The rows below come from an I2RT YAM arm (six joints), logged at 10 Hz.
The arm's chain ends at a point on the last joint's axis. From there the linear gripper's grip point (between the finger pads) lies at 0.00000 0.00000 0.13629 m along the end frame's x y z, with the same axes.
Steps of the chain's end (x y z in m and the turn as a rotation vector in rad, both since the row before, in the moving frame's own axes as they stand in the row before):
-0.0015 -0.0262 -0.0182 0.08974 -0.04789 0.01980
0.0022 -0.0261 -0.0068 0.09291 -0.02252 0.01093
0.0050 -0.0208 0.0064 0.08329 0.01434 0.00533
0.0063 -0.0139 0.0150 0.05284 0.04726 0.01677
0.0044 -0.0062 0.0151 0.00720 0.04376 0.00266
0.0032 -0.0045 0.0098 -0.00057 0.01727 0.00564
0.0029 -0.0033 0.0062 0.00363 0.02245 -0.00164
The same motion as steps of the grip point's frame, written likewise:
-0.0079 -0.0385 -0.0189 0.08974 -0.04789 0.01980
-0.0008 -0.0388 -0.0074 0.09291 -0.02252 0.01093
0.0070 -0.0321 0.0059 0.08329 0.01434 0.00533
0.0128 -0.0210 0.0147 0.05284 0.04726 0.01677
0.0104 -0.0072 0.0150 0.00720 0.04376 0.00266
0.0056 -0.0044 0.0098 -0.00057 0.01727 0.00564
0.0060 -0.0038 0.0062 0.00363 0.02245 -0.00164

